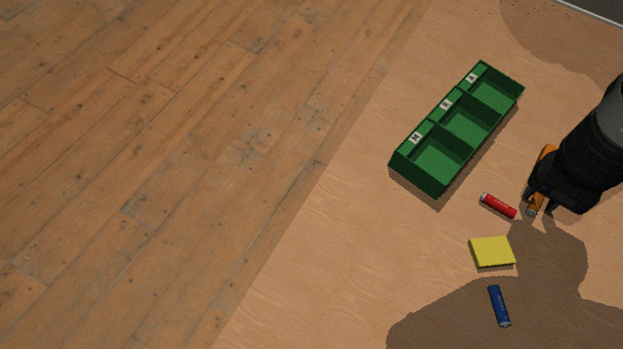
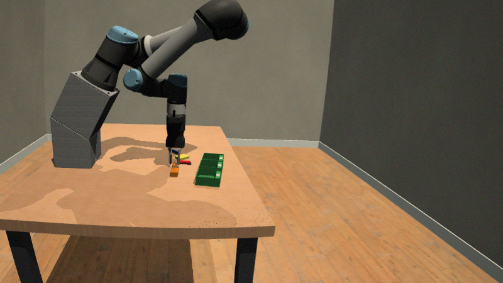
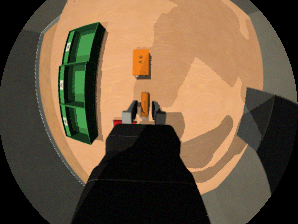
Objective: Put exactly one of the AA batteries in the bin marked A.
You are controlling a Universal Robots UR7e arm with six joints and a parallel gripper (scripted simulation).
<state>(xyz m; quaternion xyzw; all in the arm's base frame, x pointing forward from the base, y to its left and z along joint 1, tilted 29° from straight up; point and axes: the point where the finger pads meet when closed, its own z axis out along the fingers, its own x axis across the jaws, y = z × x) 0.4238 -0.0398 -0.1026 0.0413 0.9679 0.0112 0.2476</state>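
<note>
Now: the orange AA battery 20 mm below my hand. From my hand the other things lie so: orange block battery (70 mm to the right, 20 mm below); then flat yellow block (110 mm to the left, 30 mm below, 30 mm ahead); then red AA battery (50 mm ahead, 40 mm to the left, 20 mm below).
</note>
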